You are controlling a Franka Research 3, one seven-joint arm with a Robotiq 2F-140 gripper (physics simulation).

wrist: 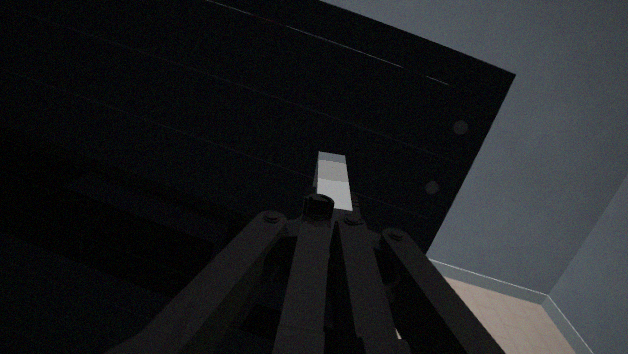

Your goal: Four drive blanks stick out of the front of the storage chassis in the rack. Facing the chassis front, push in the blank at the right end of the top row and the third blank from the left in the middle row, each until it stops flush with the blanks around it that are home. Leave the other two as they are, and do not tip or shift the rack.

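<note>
My gripper (327, 174) is shut and empty, its pale fingertips together near the middle of the view, in front of the very dark rack (250, 120). Whether the tips touch the rack's front cannot be told. Thin slanting seam lines cross the rack front, and one brighter line runs near its upper edge. A darker band with a faint ledge shows at the lower left. The single drive blanks, and which of them stick out, cannot be made out in the dark. The gripper's linkages hide the lower middle of the view.
The rack's right edge slants down from the upper right, with two round grey spots (460, 127) (431, 187) beside it. Beyond it are a grey-blue wall (560, 130), a pale baseboard (492, 278) and a tan floor (520, 320) at the lower right.
</note>
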